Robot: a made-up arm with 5 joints.
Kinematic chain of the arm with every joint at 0, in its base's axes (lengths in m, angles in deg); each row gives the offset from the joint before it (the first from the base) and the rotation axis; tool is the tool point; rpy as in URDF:
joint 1: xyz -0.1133 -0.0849 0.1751 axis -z
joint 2: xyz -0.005 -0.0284 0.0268 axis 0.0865 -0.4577 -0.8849
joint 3: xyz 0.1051 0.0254 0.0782 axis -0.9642 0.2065 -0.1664
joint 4: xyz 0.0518 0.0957 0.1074 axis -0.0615 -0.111 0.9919
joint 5: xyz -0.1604 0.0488 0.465 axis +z
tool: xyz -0.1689 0.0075 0.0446 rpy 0 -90 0
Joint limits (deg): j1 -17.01..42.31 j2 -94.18..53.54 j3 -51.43..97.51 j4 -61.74..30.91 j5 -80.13..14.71
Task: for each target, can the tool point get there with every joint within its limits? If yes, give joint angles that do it. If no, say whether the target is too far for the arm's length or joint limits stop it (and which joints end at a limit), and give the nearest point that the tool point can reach.
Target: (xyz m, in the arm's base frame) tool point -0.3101 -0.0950 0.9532
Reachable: yes | joints 7.62 7.80 -29.55 -30.12 -10.80
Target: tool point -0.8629 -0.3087 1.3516
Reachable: no: too far | nearest point -0.5435 -0.2133 0.8960 | short by 0.565 m
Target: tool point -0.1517 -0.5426 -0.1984
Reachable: no: joint limits stop it (at a limit: joint 1, joint 2, joint 3) | nearest point 0.4345 -0.6165 0.1818 | short by 0.703 m
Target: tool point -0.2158 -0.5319 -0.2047
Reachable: no: joint limits stop it (at a limit: joint 1, joint 3, joint 4, joint 5) | nearest point -0.5807 -0.4946 0.3960 | short by 0.704 m
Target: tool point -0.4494 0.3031 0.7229
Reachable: yes | joints 1.89 -71.04 43.90 -2.40 6.71
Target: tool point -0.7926 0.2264 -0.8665
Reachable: no: too far | nearest point -0.6514 0.2638 -0.2128 | short by 0.670 m
